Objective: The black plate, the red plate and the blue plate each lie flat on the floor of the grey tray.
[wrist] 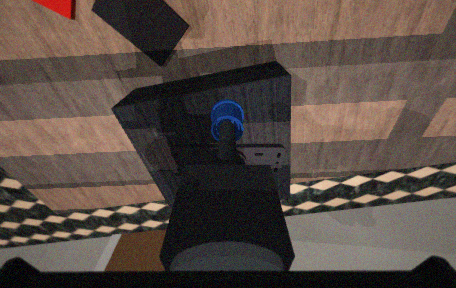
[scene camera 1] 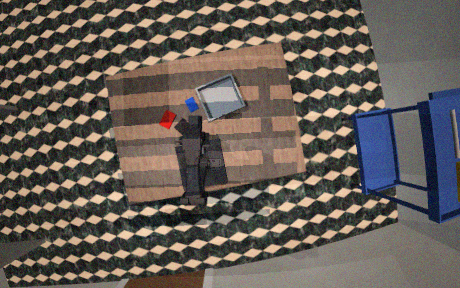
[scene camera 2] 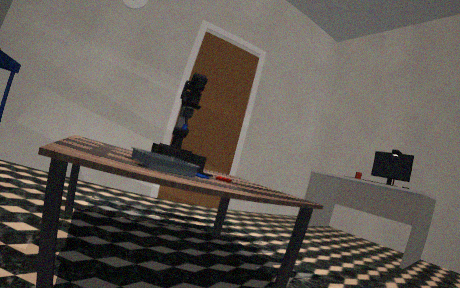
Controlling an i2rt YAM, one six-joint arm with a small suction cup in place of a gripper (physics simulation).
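Where they show: hand at its tool point: (wrist: 227, 114) (scene camera 2: 184, 129); arm's base at its link origin: (scene camera 1: 204, 164) (scene camera 2: 175, 148).
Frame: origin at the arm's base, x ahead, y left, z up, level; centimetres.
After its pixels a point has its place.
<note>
The black plate (scene camera 1: 180, 126) @(x 23.1, y 16.3, z -8.1 cm) (wrist: 142, 25) @(x 20.6, y 13.3, z -8.2 cm) lies flat on the table beside the arm, partly hidden by it in scene camera 1. The red plate (scene camera 1: 168, 119) @(x 27.7, y 24.2, z -8.1 cm) (scene camera 2: 223, 179) @(x 32.6, y 23.0, z -8.2 cm) (wrist: 60, 6) @(x 23.0, y 24.9, z -8.0 cm) lies flat to its left; a corner of it shows in the wrist view. The blue plate (scene camera 1: 191, 104) @(x 37.2, y 9.2, z -8.1 cm) (scene camera 2: 202, 176) @(x 41.3, y 9.7, z -8.4 cm) lies flat between the black plate and the grey tray (scene camera 1: 220, 97) @(x 41.7, y -9.4, z -8.8 cm) (scene camera 2: 165, 163) @(x 52.4, y -9.4, z -5.9 cm). The tray's floor shows no plate in scene camera 1. My blue suction cup (scene camera 2: 185, 127) (wrist: 227, 115) holds nothing and hangs above the arm's dark base; the arm hides it in scene camera 1.
The arm's dark base (scene camera 1: 216, 162) @(x 1.0, y -7.2, z 1.1 cm) (wrist: 250, 92) @(x 12.7, y -3.4, z 0.1 cm) stands near the edge of the wooden table (scene camera 1: 280, 120) @(x 27.0, y -48.6, z -9.1 cm) (scene camera 2: 250, 194) @(x 62.9, y 24.3, z -9.1 cm). The grey tray's raised walls stand behind the blue plate, towards the table's far side. A blue frame (scene camera 1: 375, 150) stands off to the right.
</note>
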